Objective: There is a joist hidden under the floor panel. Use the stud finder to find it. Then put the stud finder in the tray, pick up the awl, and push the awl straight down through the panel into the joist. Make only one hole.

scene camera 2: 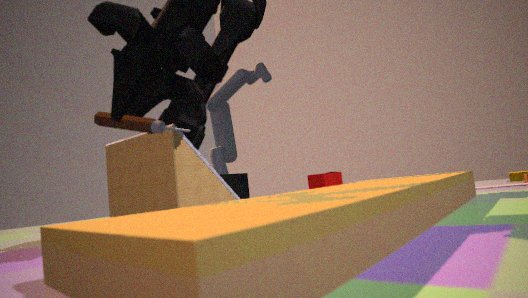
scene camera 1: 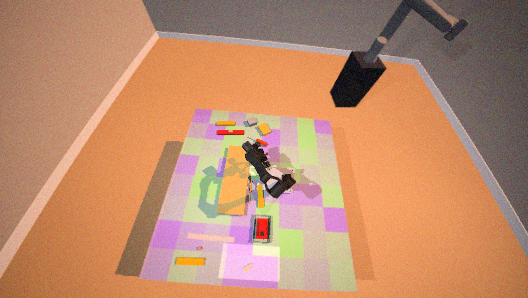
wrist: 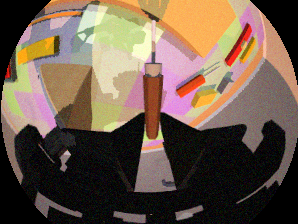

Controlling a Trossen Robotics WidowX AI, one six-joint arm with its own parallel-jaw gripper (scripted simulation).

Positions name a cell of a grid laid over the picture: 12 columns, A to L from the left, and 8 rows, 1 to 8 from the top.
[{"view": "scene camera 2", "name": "my gripper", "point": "C4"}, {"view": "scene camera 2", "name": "awl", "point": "C4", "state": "held by my gripper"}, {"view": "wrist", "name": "my gripper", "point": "G5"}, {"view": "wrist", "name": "awl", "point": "G3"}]
